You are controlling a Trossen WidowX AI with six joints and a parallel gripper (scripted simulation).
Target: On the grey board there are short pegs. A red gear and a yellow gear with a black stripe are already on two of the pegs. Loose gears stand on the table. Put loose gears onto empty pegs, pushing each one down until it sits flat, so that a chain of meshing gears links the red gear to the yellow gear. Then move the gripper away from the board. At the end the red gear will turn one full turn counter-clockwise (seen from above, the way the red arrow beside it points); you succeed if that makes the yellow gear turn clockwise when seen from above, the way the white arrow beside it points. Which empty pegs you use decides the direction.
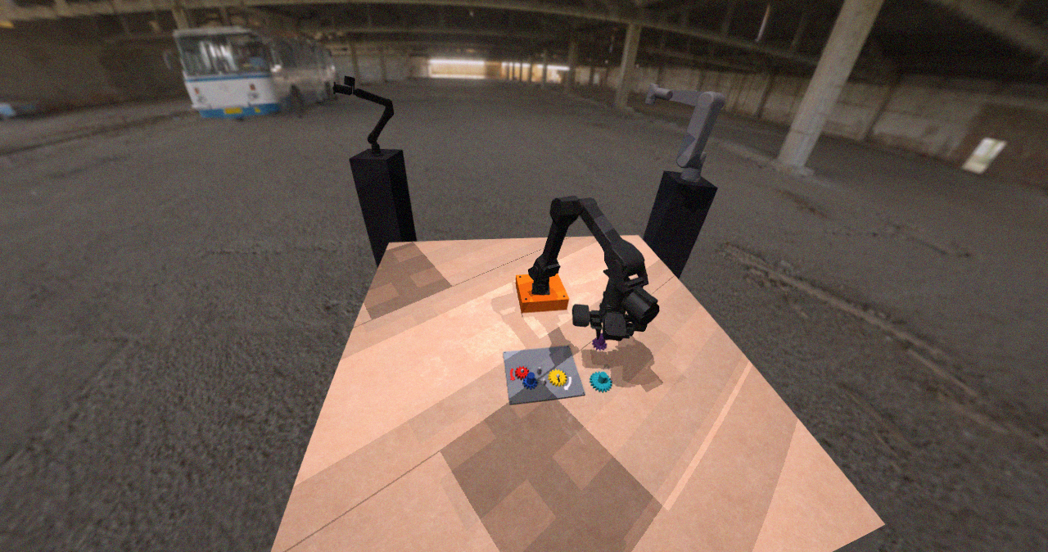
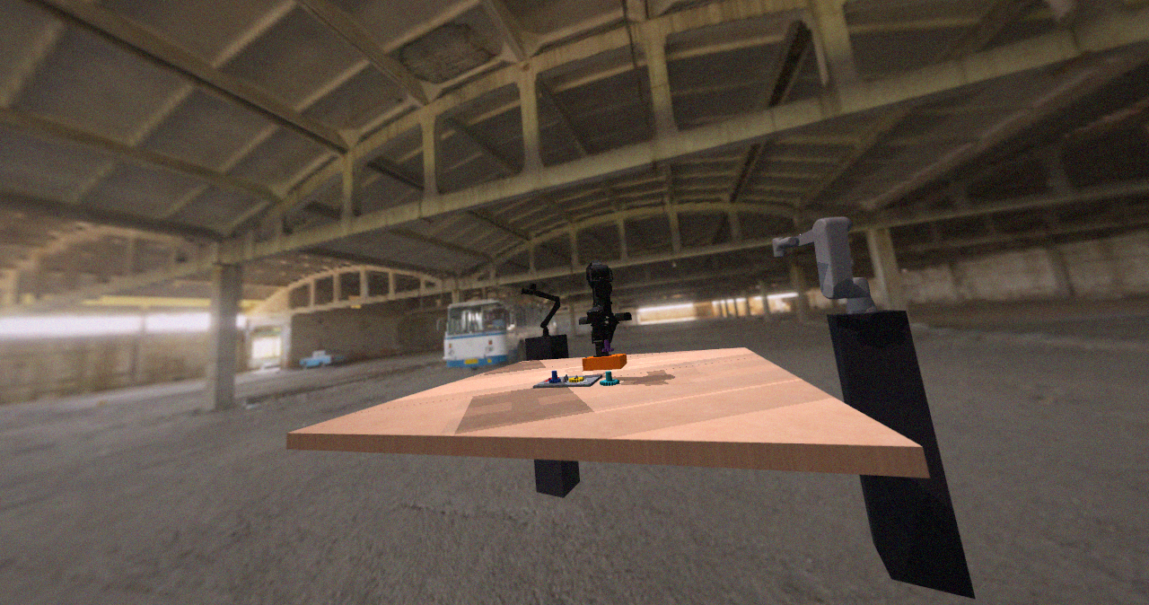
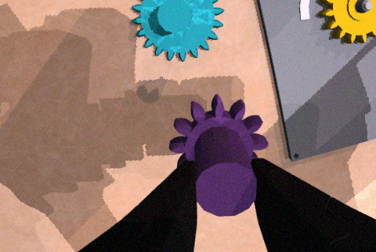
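My gripper tip is 7 cm short of the blue gear, 19 cm to the left of it and 11 cm above it. Round my gripper tip: purple gear (1 cm below); white arrow (7 cm ahead, 8 cm to the right, 12 cm below); teal gear (5 cm ahead, 2 cm to the left, 11 cm below).
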